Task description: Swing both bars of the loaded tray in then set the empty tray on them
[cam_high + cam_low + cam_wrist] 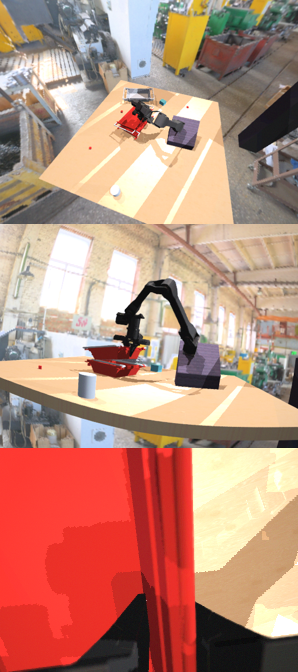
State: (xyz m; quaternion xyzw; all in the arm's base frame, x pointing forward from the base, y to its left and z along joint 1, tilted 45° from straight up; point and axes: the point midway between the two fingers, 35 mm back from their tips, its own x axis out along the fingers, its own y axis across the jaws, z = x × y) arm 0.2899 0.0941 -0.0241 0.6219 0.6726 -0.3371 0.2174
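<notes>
Right now the red tray is 8 cm ahead of my gripper tip, 1 cm to the right of it and 2 cm above it. From my gripper tip the other things lie so: cyan block: 6 cm behind, 41 cm to the right, 8 cm below; then grey cylinder: 6 cm behind, 54 cm to the left, 7 cm below.
</notes>
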